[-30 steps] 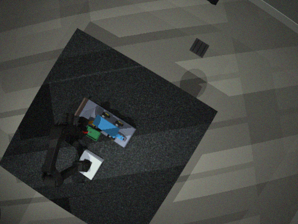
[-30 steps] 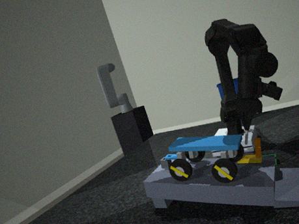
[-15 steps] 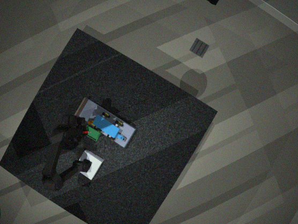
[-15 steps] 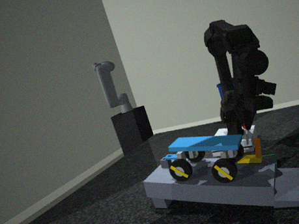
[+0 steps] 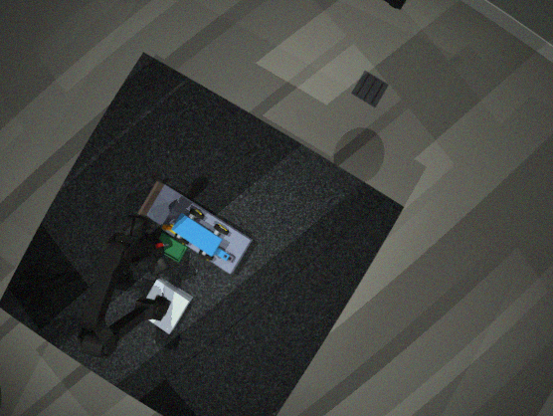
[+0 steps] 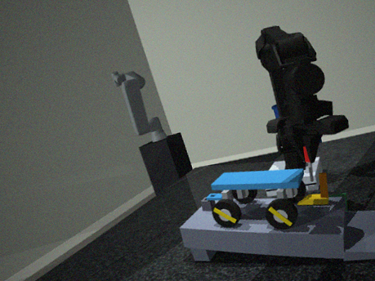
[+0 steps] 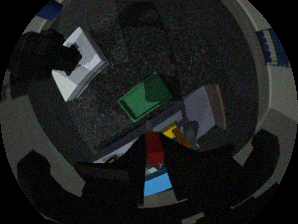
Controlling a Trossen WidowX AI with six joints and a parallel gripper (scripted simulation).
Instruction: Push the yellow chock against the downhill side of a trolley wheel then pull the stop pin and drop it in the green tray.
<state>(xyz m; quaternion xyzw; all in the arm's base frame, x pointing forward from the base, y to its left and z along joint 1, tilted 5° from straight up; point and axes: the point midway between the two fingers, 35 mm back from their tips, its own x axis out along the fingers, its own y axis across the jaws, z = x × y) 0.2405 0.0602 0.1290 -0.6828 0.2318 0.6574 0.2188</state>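
Now: gripper tip right at the red-headed stop pin. Also, from my gripper tip: green tray (3 cm behind, 14 cm below); then yellow chock (6 cm ahead, 5 cm below); then blue trolley (9 cm ahead, 11 cm to the right, 2 cm below).
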